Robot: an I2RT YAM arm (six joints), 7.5 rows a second.
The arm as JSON. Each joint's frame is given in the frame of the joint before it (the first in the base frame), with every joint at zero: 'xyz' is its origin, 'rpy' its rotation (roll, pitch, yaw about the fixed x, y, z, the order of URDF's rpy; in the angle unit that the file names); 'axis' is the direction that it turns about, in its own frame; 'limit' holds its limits. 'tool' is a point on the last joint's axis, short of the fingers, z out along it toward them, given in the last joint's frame.
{
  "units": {
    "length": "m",
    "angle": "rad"
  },
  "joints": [
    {
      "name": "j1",
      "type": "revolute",
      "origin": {
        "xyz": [
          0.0,
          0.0,
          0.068
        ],
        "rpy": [
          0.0,
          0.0,
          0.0
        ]
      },
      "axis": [
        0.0,
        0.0,
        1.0
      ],
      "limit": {
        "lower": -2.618,
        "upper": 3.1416
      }
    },
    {
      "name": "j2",
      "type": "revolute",
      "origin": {
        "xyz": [
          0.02,
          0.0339,
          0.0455
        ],
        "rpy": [
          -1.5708,
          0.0,
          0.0
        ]
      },
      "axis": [
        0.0,
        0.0,
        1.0
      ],
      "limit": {
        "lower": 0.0,
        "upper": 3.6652
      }
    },
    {
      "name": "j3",
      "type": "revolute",
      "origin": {
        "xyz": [
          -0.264,
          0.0,
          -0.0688
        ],
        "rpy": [
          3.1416,
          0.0,
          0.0
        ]
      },
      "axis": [
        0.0,
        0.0,
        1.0
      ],
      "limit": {
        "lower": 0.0,
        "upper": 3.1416
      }
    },
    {
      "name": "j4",
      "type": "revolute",
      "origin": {
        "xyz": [
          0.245,
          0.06,
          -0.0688
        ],
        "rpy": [
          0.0,
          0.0,
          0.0
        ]
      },
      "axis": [
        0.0,
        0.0,
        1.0
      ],
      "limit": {
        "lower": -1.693,
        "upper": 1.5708
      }
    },
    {
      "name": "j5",
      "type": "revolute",
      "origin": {
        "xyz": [
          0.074,
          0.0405,
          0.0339
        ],
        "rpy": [
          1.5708,
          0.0,
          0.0
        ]
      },
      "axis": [
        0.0,
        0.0,
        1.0
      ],
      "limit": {
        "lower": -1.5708,
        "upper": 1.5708
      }
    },
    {
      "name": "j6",
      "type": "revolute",
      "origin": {
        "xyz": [
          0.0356,
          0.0,
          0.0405
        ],
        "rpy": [
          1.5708,
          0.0,
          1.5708
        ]
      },
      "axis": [
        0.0,
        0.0,
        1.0
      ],
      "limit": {
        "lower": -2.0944,
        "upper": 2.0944
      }
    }
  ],
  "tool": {
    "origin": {
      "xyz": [
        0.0,
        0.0,
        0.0
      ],
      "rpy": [
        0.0,
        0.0,
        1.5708
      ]
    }
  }
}
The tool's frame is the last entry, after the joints.
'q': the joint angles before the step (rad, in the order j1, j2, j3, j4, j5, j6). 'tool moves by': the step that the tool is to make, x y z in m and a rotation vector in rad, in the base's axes. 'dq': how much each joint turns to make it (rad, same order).
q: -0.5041 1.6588 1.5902 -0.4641 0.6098 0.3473
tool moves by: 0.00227 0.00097 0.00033 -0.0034 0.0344 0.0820
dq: 0.0004 0.0000 0.0003 0.0092 -0.0607 -0.0694
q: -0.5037 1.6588 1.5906 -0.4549 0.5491 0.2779
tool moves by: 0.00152 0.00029 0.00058 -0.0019 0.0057 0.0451
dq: -0.0004 0.0000 -0.0005 0.0119 -0.0374 -0.0305
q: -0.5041 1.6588 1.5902 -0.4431 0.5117 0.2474
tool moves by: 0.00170 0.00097 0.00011 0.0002 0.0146 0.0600
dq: 0.0004 0.0000 0.0000 0.0058 -0.0487 -0.0397
